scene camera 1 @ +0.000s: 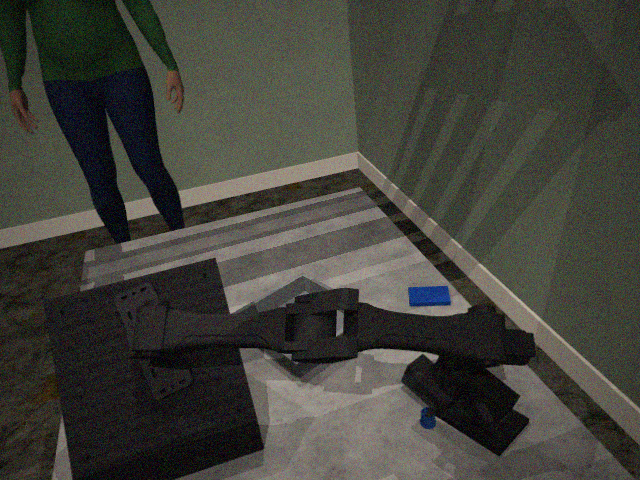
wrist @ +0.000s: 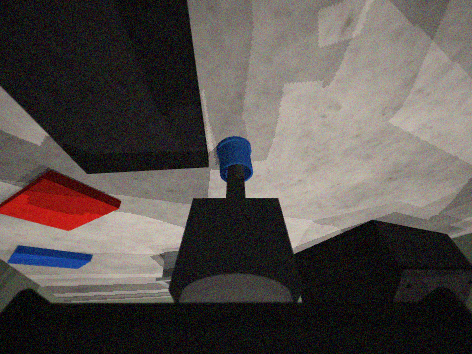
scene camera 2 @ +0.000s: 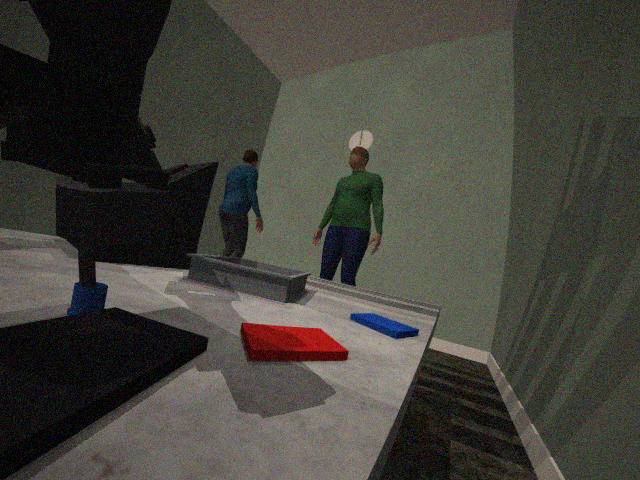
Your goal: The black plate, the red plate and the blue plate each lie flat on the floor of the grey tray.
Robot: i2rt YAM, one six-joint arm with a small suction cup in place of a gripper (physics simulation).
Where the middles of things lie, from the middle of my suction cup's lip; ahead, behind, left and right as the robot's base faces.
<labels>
Now: suction cup 9 cm short of the black plate (scene camera 2: 70, 371) and 4 cm to the left of it. The rest, counted from my suction cup: blue plate (scene camera 2: 391, 328) (31 cm to the left, 22 cm ahead); red plate (scene camera 2: 262, 342) (15 cm ahead, 12 cm to the left).
</labels>
